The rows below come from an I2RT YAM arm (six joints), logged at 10 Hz.
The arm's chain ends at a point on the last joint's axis. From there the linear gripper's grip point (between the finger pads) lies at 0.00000 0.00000 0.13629 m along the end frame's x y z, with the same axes.
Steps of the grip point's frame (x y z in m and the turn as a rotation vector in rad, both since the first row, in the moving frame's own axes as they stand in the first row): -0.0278, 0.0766, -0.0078, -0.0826, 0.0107, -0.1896; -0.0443, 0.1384, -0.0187, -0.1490, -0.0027, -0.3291; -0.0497, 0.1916, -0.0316, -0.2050, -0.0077, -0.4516; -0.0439, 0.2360, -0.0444, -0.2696, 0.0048, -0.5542; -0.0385, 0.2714, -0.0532, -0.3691, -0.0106, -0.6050; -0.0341, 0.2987, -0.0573, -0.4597, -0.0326, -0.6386; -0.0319, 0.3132, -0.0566, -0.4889, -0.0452, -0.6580; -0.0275, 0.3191, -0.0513, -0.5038, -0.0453, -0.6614; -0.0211, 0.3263, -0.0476, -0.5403, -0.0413, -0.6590
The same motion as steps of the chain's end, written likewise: -0.0303, 0.0656, -0.0073, -0.0826, 0.0107, -0.1896; -0.0472, 0.1185, -0.0172, -0.1490, -0.0027, -0.3291; -0.0549, 0.1646, -0.0288, -0.2050, -0.0077, -0.4516; -0.0544, 0.2017, -0.0396, -0.2696, 0.0048, -0.5542; -0.0518, 0.2248, -0.0443, -0.3691, -0.0106, -0.6050; -0.0491, 0.2410, -0.0436, -0.4597, -0.0326, -0.6386; -0.0471, 0.2519, -0.0411, -0.4889, -0.0452, -0.6580; -0.0434, 0.2562, -0.0348, -0.5038, -0.0453, -0.6614; -0.0390, 0.2595, -0.0288, -0.5403, -0.0413, -0.6590
